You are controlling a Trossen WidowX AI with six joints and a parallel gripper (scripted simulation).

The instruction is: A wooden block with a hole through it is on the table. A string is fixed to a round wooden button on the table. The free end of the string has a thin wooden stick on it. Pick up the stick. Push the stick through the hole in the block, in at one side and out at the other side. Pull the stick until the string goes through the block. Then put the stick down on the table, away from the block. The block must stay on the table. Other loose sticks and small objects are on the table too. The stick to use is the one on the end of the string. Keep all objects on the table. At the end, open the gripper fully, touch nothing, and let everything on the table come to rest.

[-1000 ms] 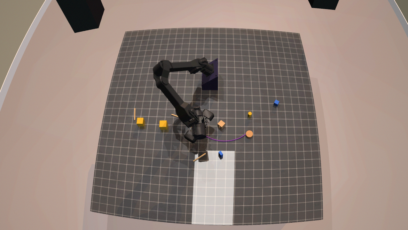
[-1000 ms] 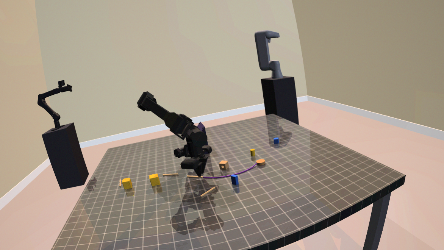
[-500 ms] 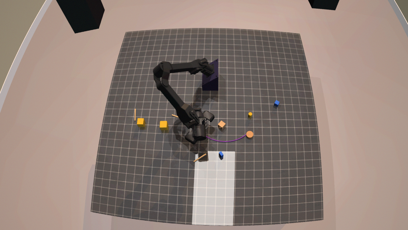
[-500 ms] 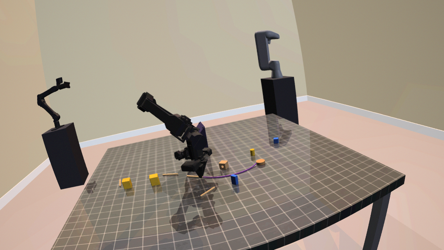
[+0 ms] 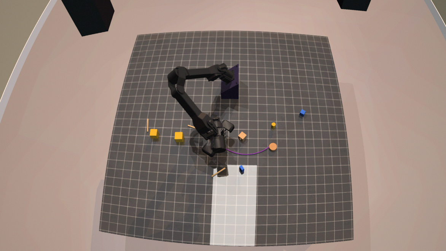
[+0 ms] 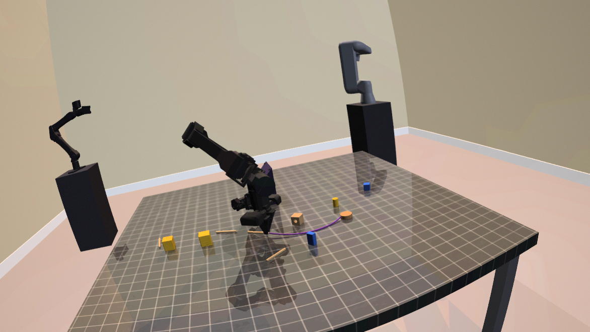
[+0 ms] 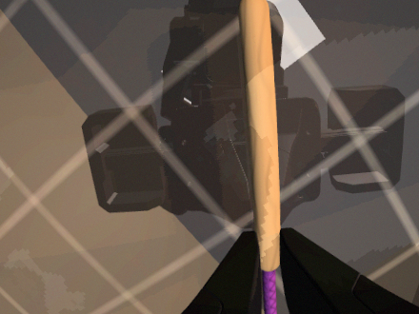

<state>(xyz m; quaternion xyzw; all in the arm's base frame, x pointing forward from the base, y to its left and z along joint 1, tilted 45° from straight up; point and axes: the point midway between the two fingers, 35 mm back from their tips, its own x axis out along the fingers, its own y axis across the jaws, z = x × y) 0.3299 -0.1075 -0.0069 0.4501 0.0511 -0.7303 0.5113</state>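
The blue block is 140 mm ahead of my gripper tip, 100 mm to the left of it and 10 mm above it. Round my gripper tip: thin stick 10 mm behind, 10 mm to the right; wooden block 30 mm behind, 120 mm to the left, 10 mm above; round wooden button 30 mm ahead, 260 mm to the left.
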